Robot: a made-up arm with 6 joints.
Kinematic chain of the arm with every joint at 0, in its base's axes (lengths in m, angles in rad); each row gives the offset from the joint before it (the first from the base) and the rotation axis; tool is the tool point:
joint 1: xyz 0 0 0.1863 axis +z
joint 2: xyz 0 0.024 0 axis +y
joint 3: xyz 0 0 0.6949 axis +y
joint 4: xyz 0 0 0.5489 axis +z
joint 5: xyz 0 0 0 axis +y
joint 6: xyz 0 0 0.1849 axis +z
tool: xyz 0 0 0
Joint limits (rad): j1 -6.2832..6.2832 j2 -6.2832..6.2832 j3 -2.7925..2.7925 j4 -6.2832..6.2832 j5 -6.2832..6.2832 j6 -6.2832..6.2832
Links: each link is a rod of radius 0.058 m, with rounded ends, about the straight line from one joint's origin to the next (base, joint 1, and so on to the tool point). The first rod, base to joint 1, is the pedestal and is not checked.
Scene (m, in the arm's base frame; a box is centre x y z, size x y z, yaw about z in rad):
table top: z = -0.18
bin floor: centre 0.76 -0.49 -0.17 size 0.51 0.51 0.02 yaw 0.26
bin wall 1: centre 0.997 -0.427 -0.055 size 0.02 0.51 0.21 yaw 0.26
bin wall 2: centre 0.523 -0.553 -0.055 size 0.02 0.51 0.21 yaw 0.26
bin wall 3: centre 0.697 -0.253 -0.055 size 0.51 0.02 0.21 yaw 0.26
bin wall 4: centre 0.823 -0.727 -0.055 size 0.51 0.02 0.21 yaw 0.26
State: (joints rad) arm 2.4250 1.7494 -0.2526 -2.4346 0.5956 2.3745
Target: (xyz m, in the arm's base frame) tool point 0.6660 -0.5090 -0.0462
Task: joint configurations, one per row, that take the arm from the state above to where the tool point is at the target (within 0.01 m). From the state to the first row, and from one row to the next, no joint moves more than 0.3 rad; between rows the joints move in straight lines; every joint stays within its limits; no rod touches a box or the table.
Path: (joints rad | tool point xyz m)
1: 2.4273 1.4511 -0.4094 -2.4502 0.6017 2.3745 | -0.9200 0.8542 0.6929
2: 2.4296 1.1528 -0.5663 -2.4657 0.6078 2.3745 | -0.6950 0.6553 1.0976
3: 2.4320 0.8545 -0.7231 -2.4813 0.6139 2.3745 | -0.3770 0.3783 1.3476
4: 2.4343 0.5562 -0.8800 -2.4969 0.6200 2.3745 | -0.0215 0.0717 1.4122
5: 2.4366 0.2579 -1.0368 -2.5124 0.6261 2.3745 | 0.3121 -0.2134 1.2940
6: 2.4389 -0.0404 -1.1936 -2.5280 0.6322 2.3745 | 0.5719 -0.4333 1.0270
7: 2.4413 -0.3387 -1.3505 -2.5436 0.6383 2.3745 | 0.7224 -0.5591 0.6689
8: 2.4436 -0.6370 -1.5073 -2.5591 0.6444 2.3745 | 0.7503 -0.5810 0.2890
9: 2.4459 -0.9353 -1.6641 -2.5747 0.6506 2.3745 | 0.6660 -0.5090 -0.0462

